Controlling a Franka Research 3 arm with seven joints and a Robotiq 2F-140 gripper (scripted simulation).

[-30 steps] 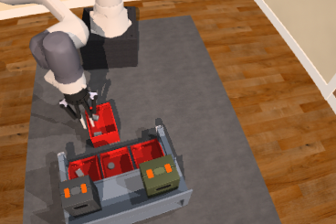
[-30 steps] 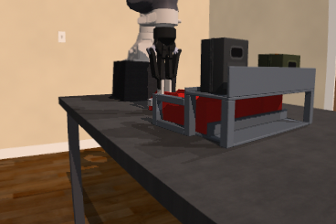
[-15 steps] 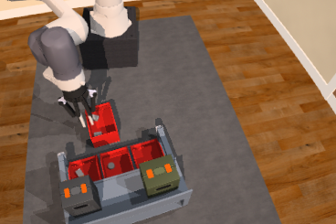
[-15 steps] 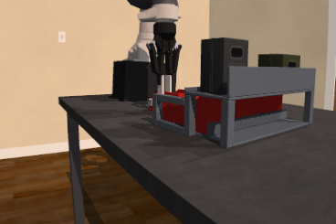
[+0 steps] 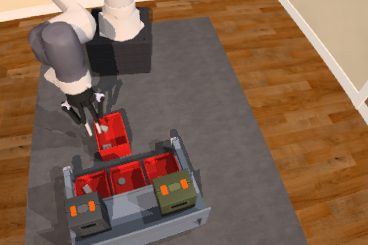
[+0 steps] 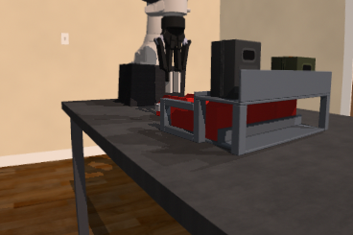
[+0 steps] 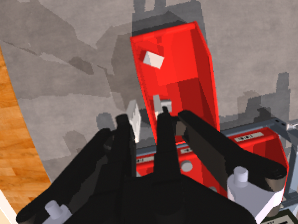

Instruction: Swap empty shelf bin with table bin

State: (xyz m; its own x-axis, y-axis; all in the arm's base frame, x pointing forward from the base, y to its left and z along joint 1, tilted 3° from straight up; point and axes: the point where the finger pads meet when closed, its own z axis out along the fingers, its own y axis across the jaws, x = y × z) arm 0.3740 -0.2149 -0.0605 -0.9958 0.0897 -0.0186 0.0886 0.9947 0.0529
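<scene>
The shelf lip lies 12 cm ahead of my hand, 6 cm to the left of it and 11 cm below it. From my hand the other things lie so: grey box 30 cm ahead, 8 cm to the right, 4 cm above; then olive box 32 cm ahead, 15 cm to the left, 3 cm above.
</scene>
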